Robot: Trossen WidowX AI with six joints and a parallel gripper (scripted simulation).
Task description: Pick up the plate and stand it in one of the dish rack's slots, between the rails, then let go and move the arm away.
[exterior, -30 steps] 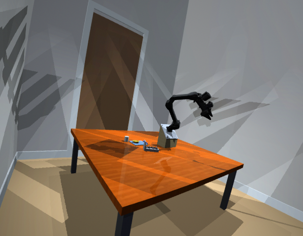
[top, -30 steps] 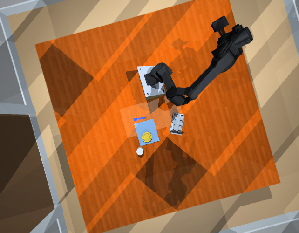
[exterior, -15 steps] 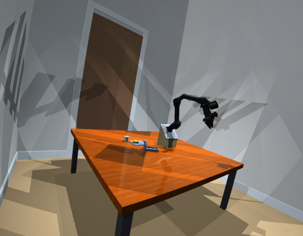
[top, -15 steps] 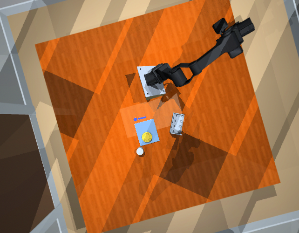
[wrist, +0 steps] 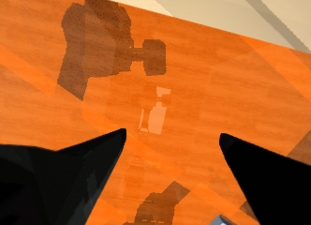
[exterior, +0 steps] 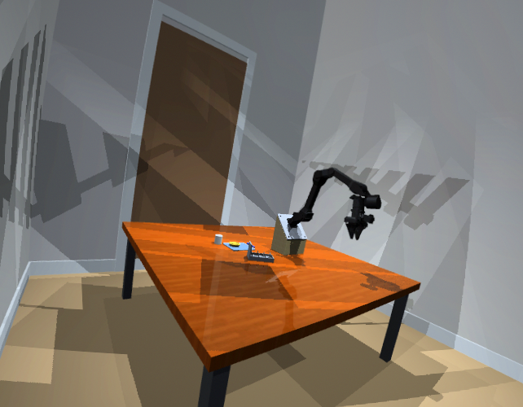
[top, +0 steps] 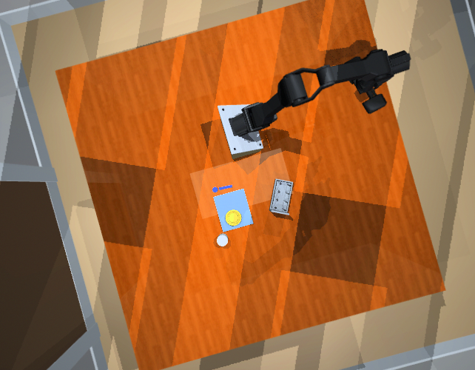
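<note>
My gripper tip is 560 mm to the left of the plate, 290 mm short of it and 190 mm above it. Round my gripper tip: blue utensil 580 mm to the right, 200 mm below, 160 mm ahead; dish rack 350 mm to the right, 270 mm ahead, 180 mm below.
</note>
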